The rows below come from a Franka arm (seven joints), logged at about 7 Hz.
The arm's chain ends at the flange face. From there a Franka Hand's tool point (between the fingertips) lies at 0.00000 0.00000 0.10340 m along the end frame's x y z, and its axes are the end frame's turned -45 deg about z.
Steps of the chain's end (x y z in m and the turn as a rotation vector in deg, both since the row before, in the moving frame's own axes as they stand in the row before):
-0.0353, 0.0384, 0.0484, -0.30, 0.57, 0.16
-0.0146, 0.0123, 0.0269, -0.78, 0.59, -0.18
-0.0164, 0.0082, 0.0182, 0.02, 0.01, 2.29
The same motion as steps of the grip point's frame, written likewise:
-0.0518, 0.0033, 0.0484, -0.62, 0.19, 0.16
-0.0193, 0.0001, 0.0269, -0.97, -0.13, -0.18
-0.0174, -0.0058, 0.0182, 0.01, 0.02, 2.29

